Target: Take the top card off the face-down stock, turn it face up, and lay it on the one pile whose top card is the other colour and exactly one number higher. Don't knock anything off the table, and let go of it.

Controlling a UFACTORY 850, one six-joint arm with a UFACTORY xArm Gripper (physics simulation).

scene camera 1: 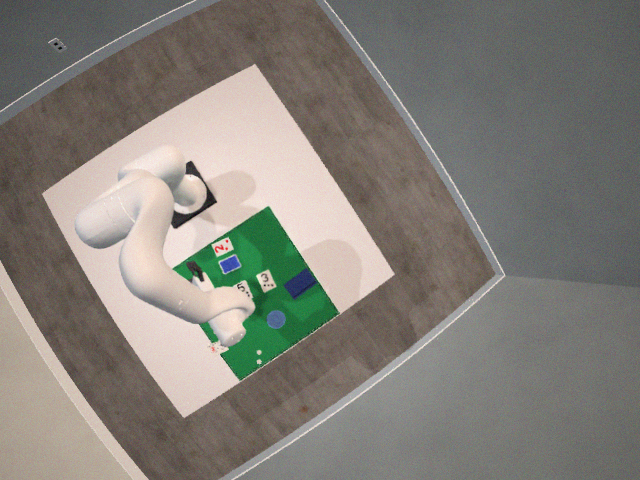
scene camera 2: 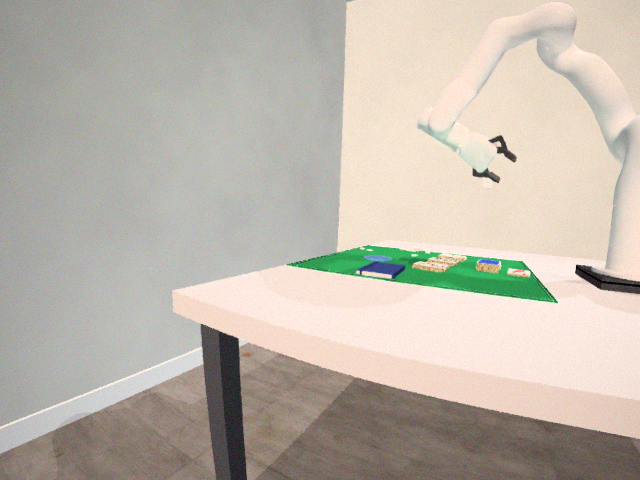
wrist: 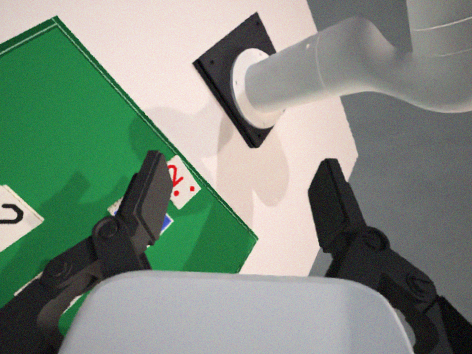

Observation:
In view: the gripper (scene camera 2: 507, 170) and a green mat (scene camera 1: 260, 244).
The gripper also shows in the wrist view (wrist: 241, 171). The green mat shows as well in scene camera 2 (scene camera 2: 464, 275) and in the wrist view (wrist: 78, 144).

